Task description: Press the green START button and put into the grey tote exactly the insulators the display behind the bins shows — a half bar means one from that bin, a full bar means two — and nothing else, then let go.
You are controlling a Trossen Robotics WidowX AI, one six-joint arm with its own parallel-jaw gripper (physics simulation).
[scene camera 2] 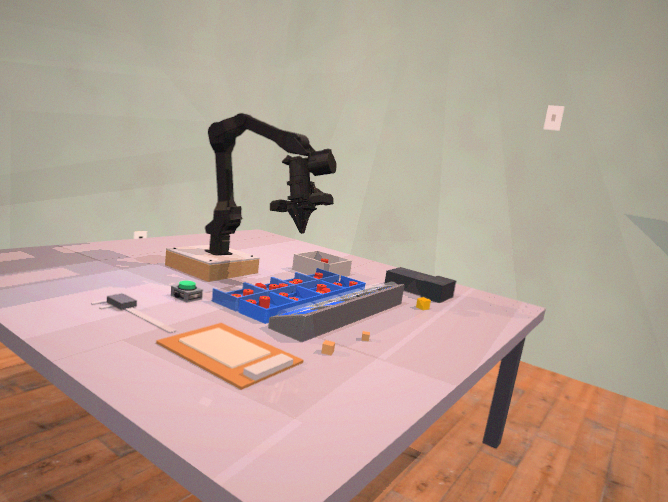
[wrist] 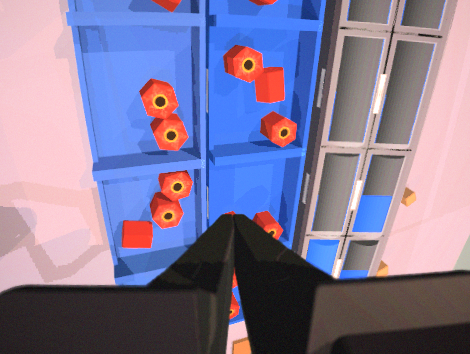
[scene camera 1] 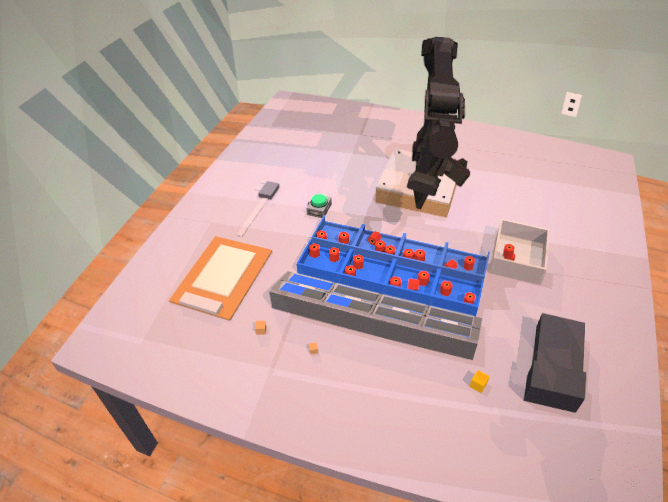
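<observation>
My gripper (scene camera 1: 419, 205) (scene camera 2: 302, 231) (wrist: 232, 225) is shut and empty, high above the blue bins (scene camera 1: 378, 273) (scene camera 2: 255, 313) (wrist: 145, 168). The bins are two rows of four, each holding two or three red insulators, some lying. The display (scene camera 1: 372, 322) (scene camera 2: 351, 317) in front shows blue bars at its left end in scene camera 1: full in the leftmost back cell, half in the leftmost front cell and the second front cell. Other cells are grey. The grey tote (scene camera 1: 518, 271) (scene camera 2: 307, 265) holds red insulators close together, partly hidden. The green button (scene camera 1: 319, 200) (scene camera 2: 187, 284) stands left of the arm's base.
A black block (scene camera 1: 556, 358) (scene camera 2: 418, 283) and a yellow cube (scene camera 1: 479, 381) (scene camera 2: 423, 303) are at the right. An orange board (scene camera 1: 243, 291) (scene camera 2: 189, 350) and a grey plug-like item (scene camera 1: 268, 189) (scene camera 2: 121, 300) are left. Two small orange cubes (scene camera 1: 260, 327) (scene camera 2: 328, 347) lie before the display.
</observation>
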